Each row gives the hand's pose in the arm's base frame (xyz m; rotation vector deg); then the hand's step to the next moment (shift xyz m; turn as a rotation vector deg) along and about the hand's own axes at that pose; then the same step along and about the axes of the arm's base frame.
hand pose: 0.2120 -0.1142 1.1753 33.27 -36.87 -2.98
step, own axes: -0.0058 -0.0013 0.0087 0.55 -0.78 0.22
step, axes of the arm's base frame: -0.0095 -0.0041 0.0017 0.42 -0.89 0.04
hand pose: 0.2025 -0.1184 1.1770 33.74 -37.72 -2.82
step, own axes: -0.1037 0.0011 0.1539 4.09 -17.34 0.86
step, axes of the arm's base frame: -0.1734 -0.0527 0.0400 5.15 -15.85 -6.35
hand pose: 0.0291 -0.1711 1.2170 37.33 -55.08 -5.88
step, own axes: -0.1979 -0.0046 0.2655 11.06 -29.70 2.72
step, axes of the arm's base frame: -0.3236 -0.0571 -0.0408 10.20 -29.20 -7.43
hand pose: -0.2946 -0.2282 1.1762 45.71 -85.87 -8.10
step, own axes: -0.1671 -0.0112 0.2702 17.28 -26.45 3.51
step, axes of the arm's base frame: -0.2625 -0.0197 -0.1782 8.95 -30.50 -0.59
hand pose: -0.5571 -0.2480 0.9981 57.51 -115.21 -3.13
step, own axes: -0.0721 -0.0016 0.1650 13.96 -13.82 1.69
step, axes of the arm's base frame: -0.0951 -0.0045 -0.1528 3.29 -19.19 3.13
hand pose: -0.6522 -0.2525 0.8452 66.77 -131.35 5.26
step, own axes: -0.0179 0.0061 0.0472 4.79 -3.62 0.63
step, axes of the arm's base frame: -0.0176 0.0025 -0.0477 0.25 -5.90 1.24
